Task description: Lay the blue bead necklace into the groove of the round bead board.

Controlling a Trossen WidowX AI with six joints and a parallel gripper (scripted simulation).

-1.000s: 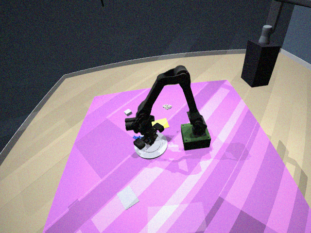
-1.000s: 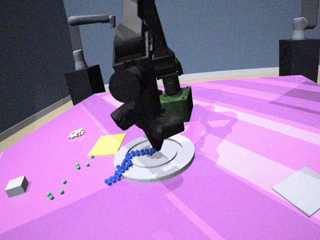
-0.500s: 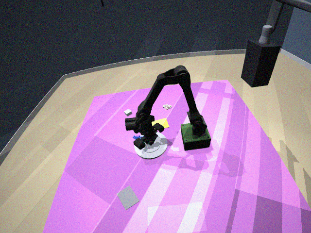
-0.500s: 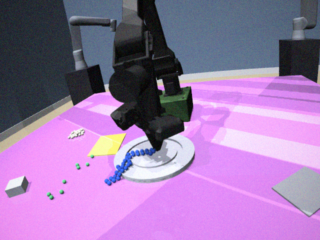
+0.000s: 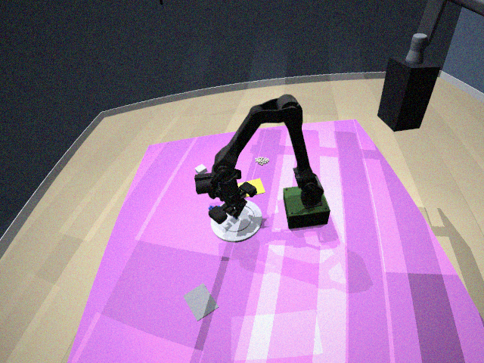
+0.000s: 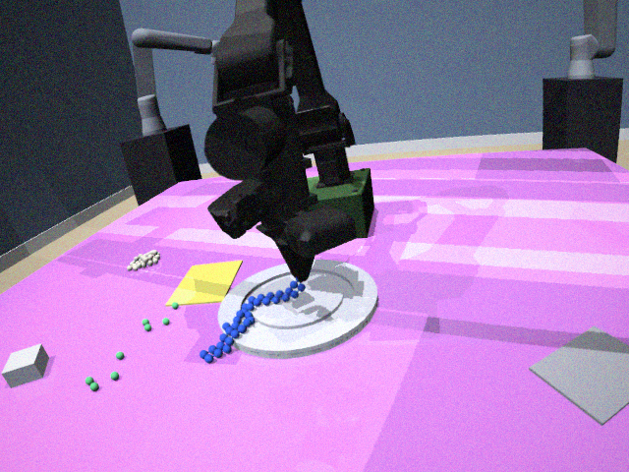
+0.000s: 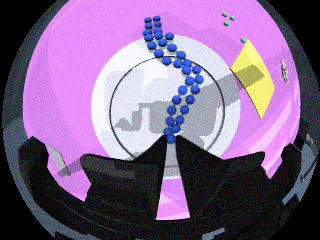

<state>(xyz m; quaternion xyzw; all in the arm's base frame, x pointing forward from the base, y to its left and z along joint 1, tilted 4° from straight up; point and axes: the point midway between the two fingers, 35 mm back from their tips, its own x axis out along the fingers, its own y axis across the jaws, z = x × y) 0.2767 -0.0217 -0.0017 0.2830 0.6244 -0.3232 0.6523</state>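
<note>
Right now the round white bead board is 20 mm below my gripper tip, 10 mm to the right of it and 10 mm ahead of it. Also, from my gripper tip: yellow sheet (170 mm to the right, 60 mm behind, 30 mm below); then grey tile (300 mm to the left, 150 mm ahead, 30 mm below); then cube (340 mm to the right, 150 mm ahead, 20 mm below).
</note>
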